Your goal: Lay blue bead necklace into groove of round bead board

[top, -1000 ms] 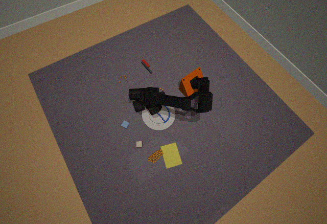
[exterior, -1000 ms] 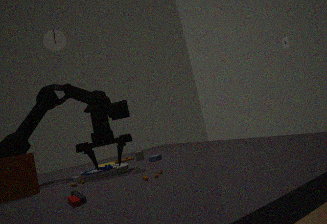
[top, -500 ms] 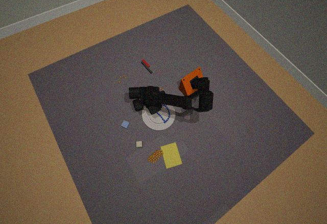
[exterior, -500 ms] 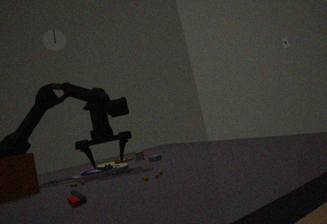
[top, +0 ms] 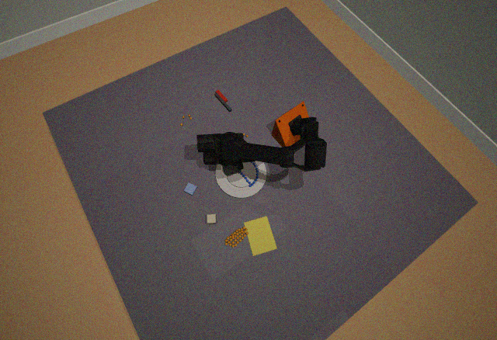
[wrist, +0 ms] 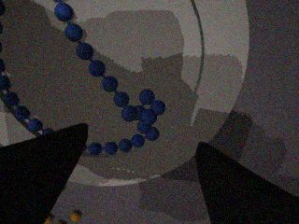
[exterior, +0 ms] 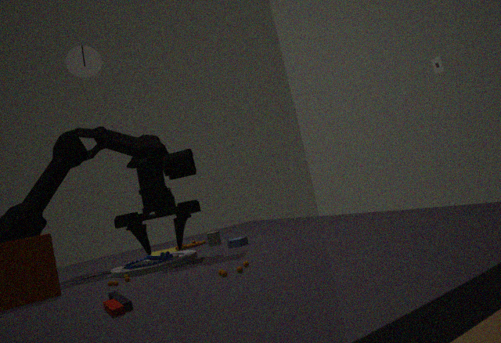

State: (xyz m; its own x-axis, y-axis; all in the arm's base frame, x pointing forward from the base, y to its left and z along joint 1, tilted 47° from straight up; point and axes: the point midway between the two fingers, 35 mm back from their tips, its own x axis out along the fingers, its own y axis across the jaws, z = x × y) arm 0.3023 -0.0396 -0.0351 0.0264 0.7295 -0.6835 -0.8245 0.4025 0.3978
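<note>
Now: the round white bead board 10 mm behind my gripper tip, 60 mm to the left of it and 20 mm below it. From my gripper tip the other things lie so: cream cube: 180 mm ahead, 130 mm to the left, 10 mm below; yellow sheet: 80 mm ahead, 280 mm to the left, 30 mm below; light blue cube: 180 mm ahead, 10 mm to the right, 20 mm below.
</note>
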